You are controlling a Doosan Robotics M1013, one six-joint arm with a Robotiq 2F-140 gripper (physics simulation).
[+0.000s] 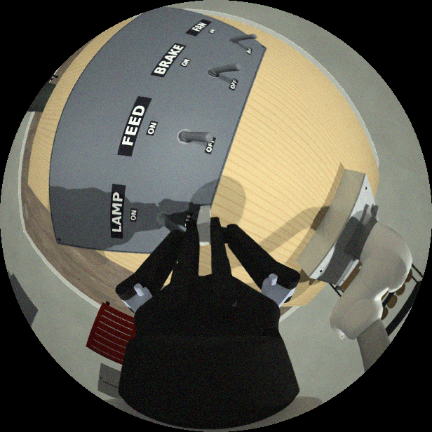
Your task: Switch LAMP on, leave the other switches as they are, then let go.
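Note:
The LAMP switch (170,219) is on the grey panel (100,165), in the gripper's shadow. Its lever points towards the OFF label, which is partly hidden by the fingers. My gripper (205,213) is shut and empty, at the panel's edge on the OFF side of the LAMP switch. Whether it touches the lever cannot be told. The FEED switch (196,136) and the BRAKE switch (225,70) have their levers towards OFF. The FAN switch (244,39) is at the far end, its lever leaning the same way.
The panel lies on a wooden table top (295,110). A beige and metal bracket-like part (332,220) and a pale, rounded robot arm (382,265) are at the right. A red slatted object (112,332) is at the lower left, beyond the table edge.

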